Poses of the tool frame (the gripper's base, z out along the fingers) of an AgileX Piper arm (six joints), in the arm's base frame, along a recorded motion.
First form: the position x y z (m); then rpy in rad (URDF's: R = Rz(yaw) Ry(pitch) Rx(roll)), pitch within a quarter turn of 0, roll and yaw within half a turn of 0.
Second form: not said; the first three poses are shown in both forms.
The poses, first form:
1: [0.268 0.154 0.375 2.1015 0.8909 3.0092]
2: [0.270 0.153 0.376 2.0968 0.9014 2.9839]
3: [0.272 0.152 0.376 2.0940 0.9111 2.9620]
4: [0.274 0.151 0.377 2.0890 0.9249 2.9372]
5: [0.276 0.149 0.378 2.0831 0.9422 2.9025]
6: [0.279 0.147 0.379 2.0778 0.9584 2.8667]
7: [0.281 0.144 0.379 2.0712 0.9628 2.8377]
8: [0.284 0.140 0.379 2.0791 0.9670 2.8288]
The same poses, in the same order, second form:
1: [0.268 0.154 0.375 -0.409 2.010 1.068]
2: [0.270 0.153 0.376 -0.391 2.000 1.052]
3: [0.272 0.152 0.376 -0.375 1.991 1.036]
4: [0.274 0.151 0.377 -0.359 1.978 1.018]
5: [0.276 0.149 0.378 -0.337 1.962 0.992]
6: [0.279 0.147 0.379 -0.313 1.948 0.965]
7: [0.281 0.144 0.379 -0.290 1.941 0.951]
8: [0.284 0.140 0.379 -0.279 1.941 0.935]
